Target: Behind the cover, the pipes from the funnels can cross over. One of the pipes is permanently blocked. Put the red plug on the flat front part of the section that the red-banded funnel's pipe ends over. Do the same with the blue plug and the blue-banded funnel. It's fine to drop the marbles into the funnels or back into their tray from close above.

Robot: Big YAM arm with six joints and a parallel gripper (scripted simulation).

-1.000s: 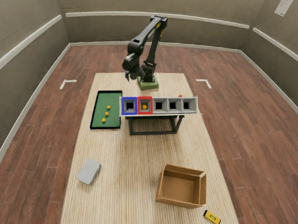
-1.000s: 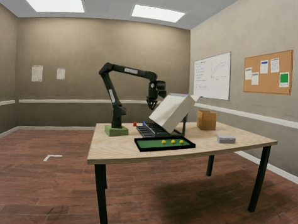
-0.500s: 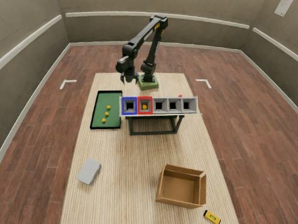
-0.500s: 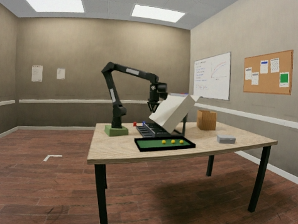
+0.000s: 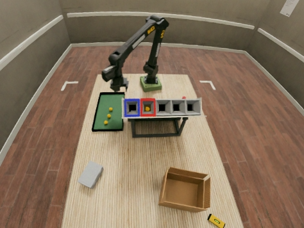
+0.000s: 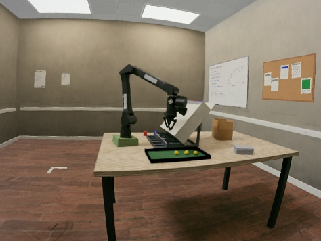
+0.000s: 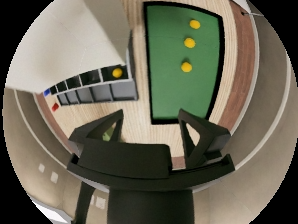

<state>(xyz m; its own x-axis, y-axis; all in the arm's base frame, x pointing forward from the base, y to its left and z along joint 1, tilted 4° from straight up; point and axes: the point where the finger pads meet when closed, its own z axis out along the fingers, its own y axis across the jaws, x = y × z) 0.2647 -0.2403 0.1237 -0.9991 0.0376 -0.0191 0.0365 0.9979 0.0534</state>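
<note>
My gripper is now 160 mm above the green marble tray, 90 mm to the left of it and 30 mm short of it. The rest, counted from my hand: yellow level 800 mm ahead, 500 mm to the left, 160 mm below; white cover 240 mm to the left, 150 mm ahead, 40 mm above; grey block 520 mm ahead, 140 mm to the right, 140 mm below.
</note>
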